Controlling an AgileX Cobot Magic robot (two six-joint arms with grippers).
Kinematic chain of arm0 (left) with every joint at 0, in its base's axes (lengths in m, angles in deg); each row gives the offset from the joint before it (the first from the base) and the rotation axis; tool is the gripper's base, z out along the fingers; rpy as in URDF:
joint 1: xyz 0 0 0.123 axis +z
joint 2: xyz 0 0 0 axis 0.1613 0.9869 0
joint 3: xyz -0.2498 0.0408 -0.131 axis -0.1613 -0.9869 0
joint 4: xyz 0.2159 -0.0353 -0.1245 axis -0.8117 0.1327 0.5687
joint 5: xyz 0 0 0 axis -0.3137 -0.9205 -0.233
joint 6: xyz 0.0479 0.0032 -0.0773 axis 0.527 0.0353 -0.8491
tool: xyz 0 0 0 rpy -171.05 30.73 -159.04
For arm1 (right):
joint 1: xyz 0 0 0.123 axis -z
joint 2: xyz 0 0 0 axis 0.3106 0.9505 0
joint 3: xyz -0.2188 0.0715 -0.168 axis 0.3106 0.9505 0
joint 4: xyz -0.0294 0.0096 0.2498 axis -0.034 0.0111 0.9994
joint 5: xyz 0 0 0 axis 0.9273 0.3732 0.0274
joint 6: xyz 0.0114 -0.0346 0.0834 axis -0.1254 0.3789 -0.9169
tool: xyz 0 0 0 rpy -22.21 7.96 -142.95
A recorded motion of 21 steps. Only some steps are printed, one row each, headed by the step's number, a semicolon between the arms.
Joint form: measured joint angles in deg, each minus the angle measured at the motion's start. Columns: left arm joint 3, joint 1, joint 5, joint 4, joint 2, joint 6; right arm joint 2, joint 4, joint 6, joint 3, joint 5, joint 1.
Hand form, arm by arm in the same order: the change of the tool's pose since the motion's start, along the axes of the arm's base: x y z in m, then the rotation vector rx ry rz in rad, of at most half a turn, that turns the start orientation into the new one. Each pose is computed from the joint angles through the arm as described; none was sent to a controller.
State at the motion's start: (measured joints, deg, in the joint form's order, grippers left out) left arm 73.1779 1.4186 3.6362 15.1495 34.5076 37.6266; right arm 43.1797 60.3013 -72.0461 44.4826 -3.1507 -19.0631
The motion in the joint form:
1: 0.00 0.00 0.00 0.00 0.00 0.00; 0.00 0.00 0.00 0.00 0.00 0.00
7: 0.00 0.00 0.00 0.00 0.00 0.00; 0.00 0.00 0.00 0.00 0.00 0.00
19: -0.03 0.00 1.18 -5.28 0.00 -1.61; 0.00 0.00 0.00 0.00 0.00 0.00
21: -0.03 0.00 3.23 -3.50 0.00 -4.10; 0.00 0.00 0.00 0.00 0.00 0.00
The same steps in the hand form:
1: 0.0000 0.0000 0.0000 0.0000 0.0000 0.0000; 0.0000 0.0000 0.0000 0.0000 0.0000 0.0000
7: 0.0000 0.0000 0.0000 0.0000 0.0000 0.0000; 0.0000 0.0000 0.0000 0.0000 0.0000 0.0000
19: 0.0009 0.0028 0.0018 0.0617 -0.0294 0.0131; 0.0000 0.0000 0.0000 0.0000 0.0000 0.0000
21: 0.0016 0.0014 0.0048 -0.0155 -0.0554 0.0207; 0.0000 0.0000 0.0000 0.0000 0.0000 0.0000

